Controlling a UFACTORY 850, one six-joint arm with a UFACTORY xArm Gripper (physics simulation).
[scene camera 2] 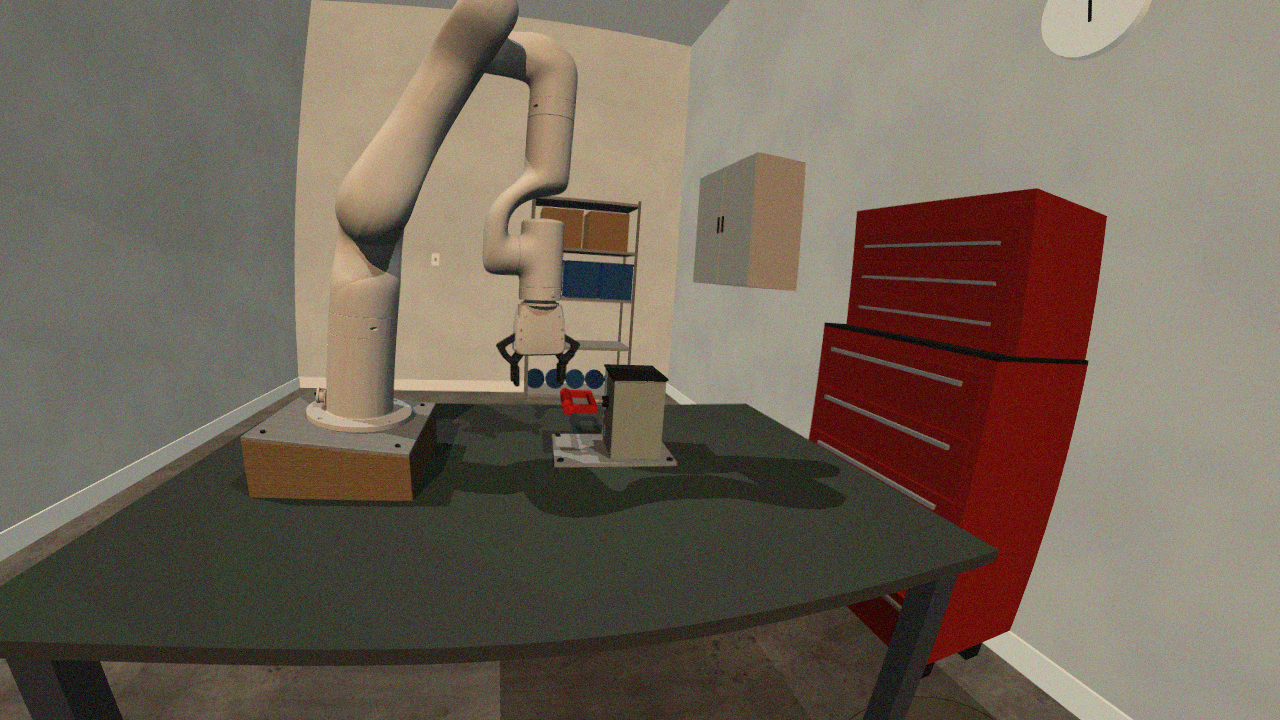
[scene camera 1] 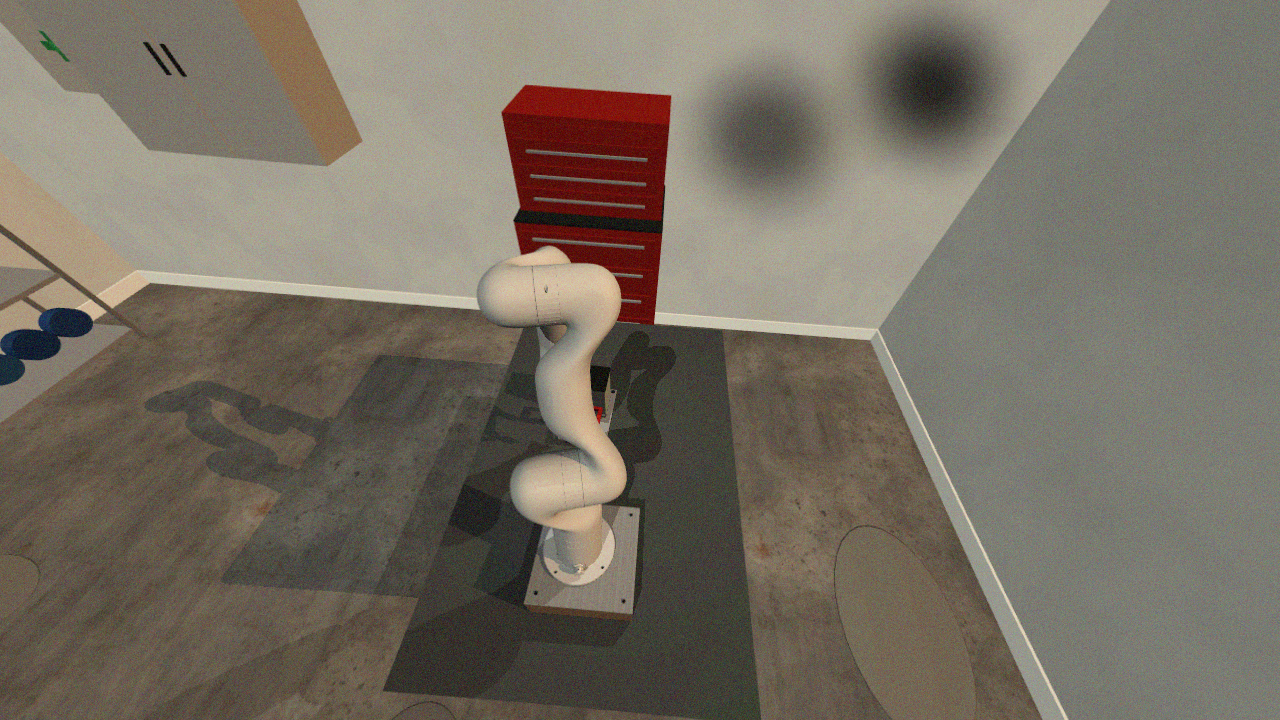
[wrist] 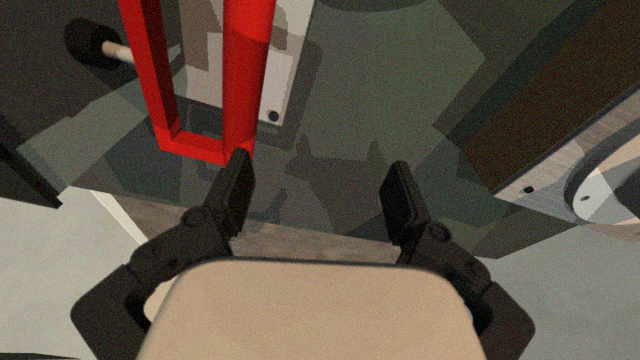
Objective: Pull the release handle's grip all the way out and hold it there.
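Observation:
The release handle's red grip [scene camera 1: 597, 413] [scene camera 2: 580, 410] [wrist: 247, 65] is a rectangular frame with a thick round bar on the robot's side. A short pale rod [wrist: 117, 51] joins it to a black collar on the upright beige housing [scene camera 2: 635, 416] [scene camera 1: 606, 398]. The grip stands close to the housing, with a small gap between them in scene camera 2. My gripper [scene camera 2: 537, 382] [wrist: 320, 170] is wide open and empty, above and to the robot's side of the grip. In the wrist view, its left fingertip overlaps the near end of the round bar. The arm hides the gripper in scene camera 1.
The housing stands on a pale bolted plate [scene camera 2: 565, 458] [wrist: 280, 75] on the dark table [scene camera 2: 447, 573]. The robot's base block [scene camera 2: 326, 470] [scene camera 1: 617, 573] [wrist: 500, 125] is on the side away from the housing. A red tool cabinet [scene camera 2: 1056, 295] [scene camera 1: 599, 98] stands beyond the table.

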